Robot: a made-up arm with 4 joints. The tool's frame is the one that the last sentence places. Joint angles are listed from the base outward.
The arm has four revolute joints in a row. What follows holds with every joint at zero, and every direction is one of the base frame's.
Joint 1 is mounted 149.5 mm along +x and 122.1 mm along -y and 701.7 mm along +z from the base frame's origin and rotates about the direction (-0.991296, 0.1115, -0.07).
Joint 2 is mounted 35.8 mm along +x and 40.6 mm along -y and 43.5 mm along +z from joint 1 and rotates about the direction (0.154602, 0.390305, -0.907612).
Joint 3 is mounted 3.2 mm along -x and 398 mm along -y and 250.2 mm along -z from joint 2 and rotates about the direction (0.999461, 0.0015, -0.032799).
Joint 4 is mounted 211.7 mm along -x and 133.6 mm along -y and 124.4 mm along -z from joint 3 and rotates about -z.
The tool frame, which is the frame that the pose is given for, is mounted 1.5 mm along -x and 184.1 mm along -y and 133.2 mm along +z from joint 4; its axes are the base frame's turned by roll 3.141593, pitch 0 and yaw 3.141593 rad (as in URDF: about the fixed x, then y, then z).
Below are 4 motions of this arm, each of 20 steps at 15 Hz.
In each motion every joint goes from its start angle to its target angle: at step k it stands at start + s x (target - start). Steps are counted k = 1, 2, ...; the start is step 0. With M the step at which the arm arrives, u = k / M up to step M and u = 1 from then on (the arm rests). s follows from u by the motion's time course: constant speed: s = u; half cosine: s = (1 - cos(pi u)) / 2; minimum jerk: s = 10 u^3 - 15 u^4 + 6 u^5.
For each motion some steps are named. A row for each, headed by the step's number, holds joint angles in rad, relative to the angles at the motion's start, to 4 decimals.
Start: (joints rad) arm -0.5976 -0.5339 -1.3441 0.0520
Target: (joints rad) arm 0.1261 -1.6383 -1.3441 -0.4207
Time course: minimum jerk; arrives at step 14
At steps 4, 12, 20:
4: 0.1047 -0.1598 0.0000 -0.0684
12: 0.7069 -1.0787 0.0000 -0.4617
20: 0.7237 -1.1044 0.0000 -0.4727

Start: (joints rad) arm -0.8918 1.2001 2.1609 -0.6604
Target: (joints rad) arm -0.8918 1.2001 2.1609 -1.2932
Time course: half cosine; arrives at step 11
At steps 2, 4, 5, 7, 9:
2: 0.0000 0.0000 0.0000 -0.0502
4: 0.0000 0.0000 0.0000 -0.1850
5: 0.0000 0.0000 0.0000 -0.2714
7: 0.0000 0.0000 0.0000 -0.4478
9: 0.0000 0.0000 0.0000 -0.5826

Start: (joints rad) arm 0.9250 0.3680 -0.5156 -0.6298
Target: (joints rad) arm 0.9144 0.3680 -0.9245 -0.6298
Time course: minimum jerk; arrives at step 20
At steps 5, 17, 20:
5: -0.0011 0.0000 -0.0423 0.0000
17: -0.0103 0.0000 -0.3980 0.0000
20: -0.0106 0.0000 -0.4089 0.0000

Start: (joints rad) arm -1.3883 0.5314 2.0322 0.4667
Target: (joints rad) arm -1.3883 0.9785 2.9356 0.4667
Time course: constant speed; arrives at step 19
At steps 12, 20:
12: 0.0000 0.2824 0.5706 0.0000
20: 0.0000 0.4471 0.9034 0.0000

